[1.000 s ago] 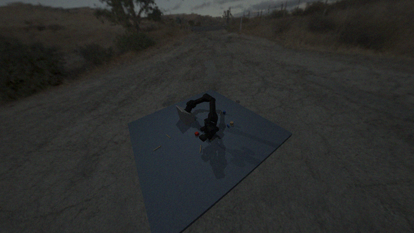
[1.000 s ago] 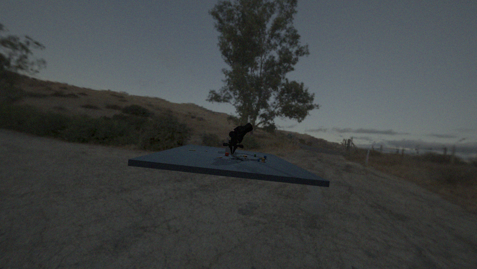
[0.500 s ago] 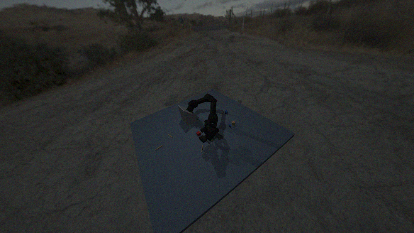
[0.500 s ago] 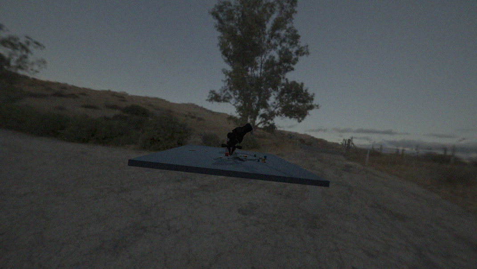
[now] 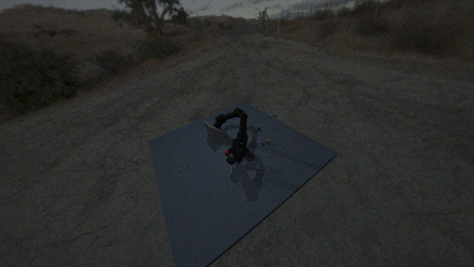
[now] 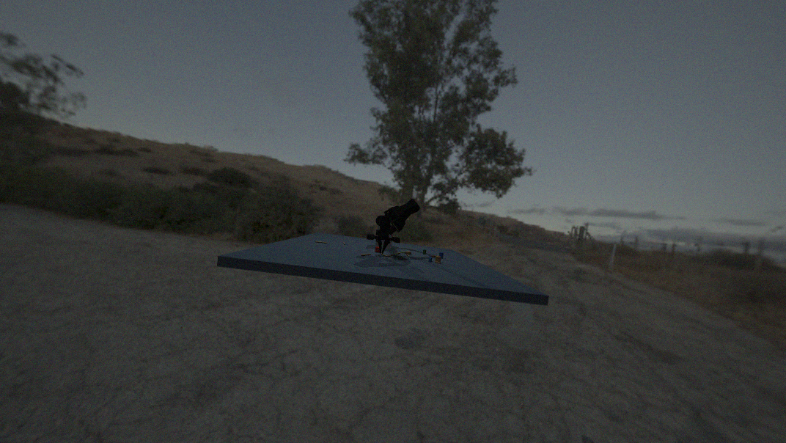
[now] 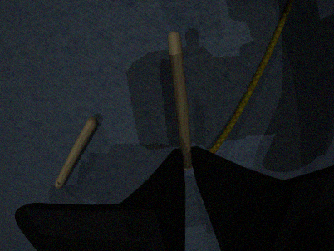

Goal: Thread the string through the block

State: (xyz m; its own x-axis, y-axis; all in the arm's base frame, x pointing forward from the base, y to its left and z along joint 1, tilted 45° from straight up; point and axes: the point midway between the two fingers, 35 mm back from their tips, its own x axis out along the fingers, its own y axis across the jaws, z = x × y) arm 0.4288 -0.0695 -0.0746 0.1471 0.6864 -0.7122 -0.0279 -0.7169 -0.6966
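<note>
Now: gripper tip 16 cm past the red block. Also, from my gripper tip: thin wooden stick 1 cm behind; green object 36 cm to the left, 27 cm behind; blue object 30 cm to the left, 1 cm below.
</note>
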